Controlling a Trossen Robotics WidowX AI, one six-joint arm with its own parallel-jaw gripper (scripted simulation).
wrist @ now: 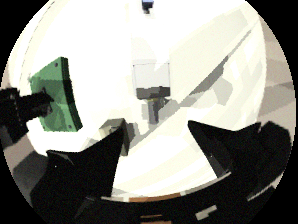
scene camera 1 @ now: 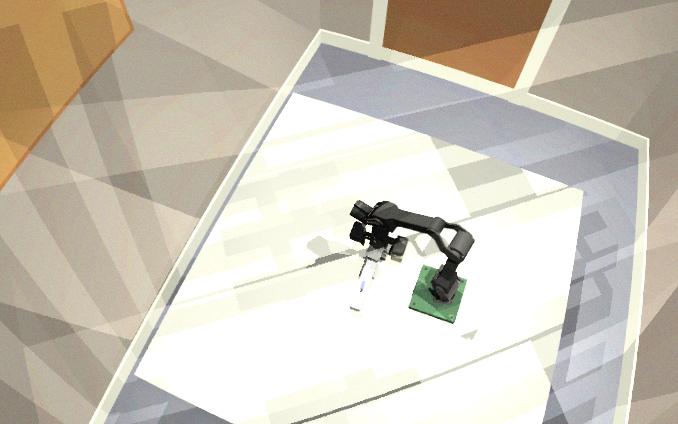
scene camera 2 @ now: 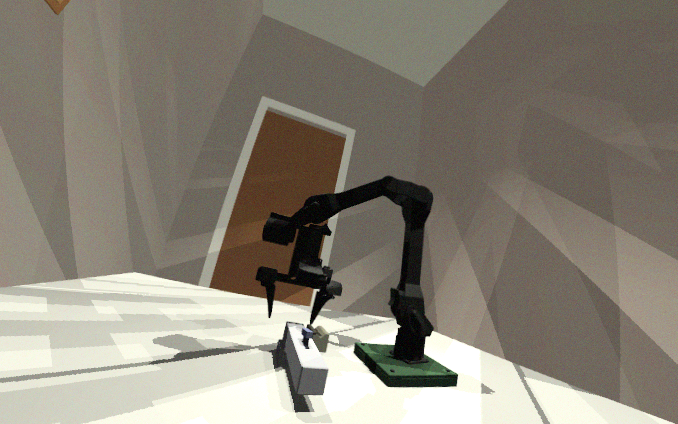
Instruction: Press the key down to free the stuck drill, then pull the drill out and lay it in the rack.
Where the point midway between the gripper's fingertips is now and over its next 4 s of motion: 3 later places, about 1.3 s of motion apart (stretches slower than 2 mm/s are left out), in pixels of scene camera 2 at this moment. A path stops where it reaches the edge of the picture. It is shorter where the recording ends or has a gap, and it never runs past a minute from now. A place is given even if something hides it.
The gripper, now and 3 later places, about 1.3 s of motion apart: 290, 321; 287, 342; 285, 335; 285, 340
